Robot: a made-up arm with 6 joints.
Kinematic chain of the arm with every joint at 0, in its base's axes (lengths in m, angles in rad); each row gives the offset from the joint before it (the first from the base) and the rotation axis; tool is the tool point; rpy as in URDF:
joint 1: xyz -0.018 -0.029 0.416 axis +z
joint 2: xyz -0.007 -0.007 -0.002 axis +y
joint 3: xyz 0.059 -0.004 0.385 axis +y
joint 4: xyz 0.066 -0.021 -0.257 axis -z
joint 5: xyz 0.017 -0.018 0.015 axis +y
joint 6: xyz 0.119 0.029 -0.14 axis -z
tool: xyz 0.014 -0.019 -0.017 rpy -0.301 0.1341 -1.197
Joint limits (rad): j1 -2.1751..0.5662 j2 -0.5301..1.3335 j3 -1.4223..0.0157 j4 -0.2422..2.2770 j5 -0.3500..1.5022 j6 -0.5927..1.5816
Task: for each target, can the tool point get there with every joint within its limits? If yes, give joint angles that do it. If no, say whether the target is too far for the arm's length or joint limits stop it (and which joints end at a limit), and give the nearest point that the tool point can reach.
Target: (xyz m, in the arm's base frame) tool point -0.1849 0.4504 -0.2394
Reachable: no: joint limits stop it (at a limit: joint 1, joint 2, joint 5, joint 6) | nearest point 0.1296 0.1784 0.0705 | short by 0.519 m
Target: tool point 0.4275 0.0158 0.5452
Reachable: yes | joints 0.3597 0.0502 -0.6658 0.6698 0.1274 0.5213
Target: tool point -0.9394 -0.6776 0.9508
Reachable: no: too far | nearest point -0.4906 -0.4718 0.7368 | short by 0.538 m
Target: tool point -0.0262 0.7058 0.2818
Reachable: no: joint limits stop it (at a limit: joint 1, joint 5, joint 6) | nearest point 0.2547 0.2638 0.2818 | short by 0.524 m
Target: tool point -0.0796 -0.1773 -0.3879
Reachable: no: joint limits stop it (at a limit: joint 2, joint 6) | nearest point -0.1188 -0.2716 -0.0042 | short by 0.397 m
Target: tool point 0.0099 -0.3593 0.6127
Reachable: yes | joints -1.1108 -0.3613 -0.4687 0.8169 0.1535 0.6097
